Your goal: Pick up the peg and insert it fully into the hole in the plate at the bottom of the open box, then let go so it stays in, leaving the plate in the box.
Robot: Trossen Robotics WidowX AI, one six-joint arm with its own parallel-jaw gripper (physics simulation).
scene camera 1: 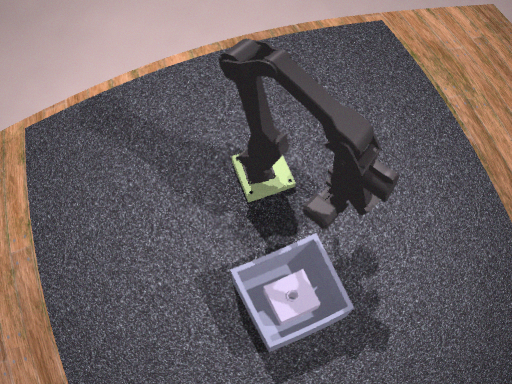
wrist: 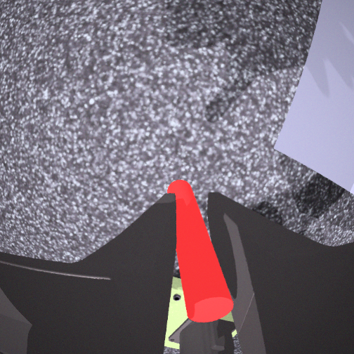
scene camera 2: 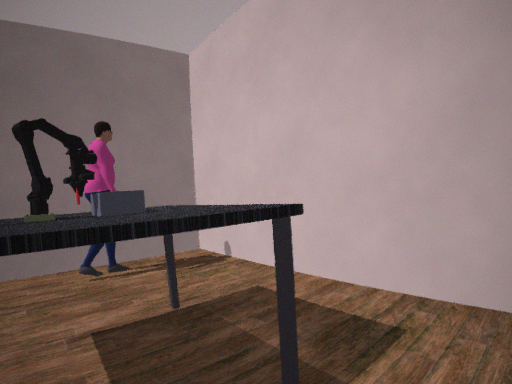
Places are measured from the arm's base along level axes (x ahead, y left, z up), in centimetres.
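Where they show: gripper, fingertip midpoint: (scene camera 1: 338,207) (scene camera 2: 80,196); arm's base at its link origin: (scene camera 1: 258,169) (scene camera 2: 39,215).
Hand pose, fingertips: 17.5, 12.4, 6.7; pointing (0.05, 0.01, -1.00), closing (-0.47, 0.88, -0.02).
Things, the pixels of their top centre, and the offset from my fingertips, as dx, dy, dz. Level surfaces: height alone.
- red peg at its top centre: (scene camera 2: 77,187) -1.1, -0.5, +4.6
- open grey-blue box at its top centre: (scene camera 1: 293,290) (scene camera 2: 116,192) +14.7, -15.3, +0.8
- pale pink plate at its top centre: (scene camera 1: 292,295) +14.7, -15.3, -2.9
- dark speckled table top at its surface level: dz -8.9
The red peg (scene camera 2: 78,196) (wrist: 197,250) is between the fingers of my gripper (scene camera 1: 364,209) (scene camera 2: 81,192) (wrist: 191,202), which is shut on it. In scene camera 2 the peg points down below the fingertips, nearly upright, its lower end above the table. In the wrist view it leans slightly between the fingers. The peg does not show in scene camera 1. The open grey-blue box (scene camera 1: 310,327) (scene camera 2: 120,203) (wrist: 320,100) stands beside the gripper. The pale pink plate (scene camera 1: 280,306) lies in the box with its round hole facing up.
The arm's green base plate (scene camera 1: 270,191) (scene camera 2: 40,218) (wrist: 175,310) is on the dark speckled table top (scene camera 1: 150,280) (scene camera 2: 200,215). The box walls rise around the plate. A person in a pink top (scene camera 2: 102,165) shows behind the table.
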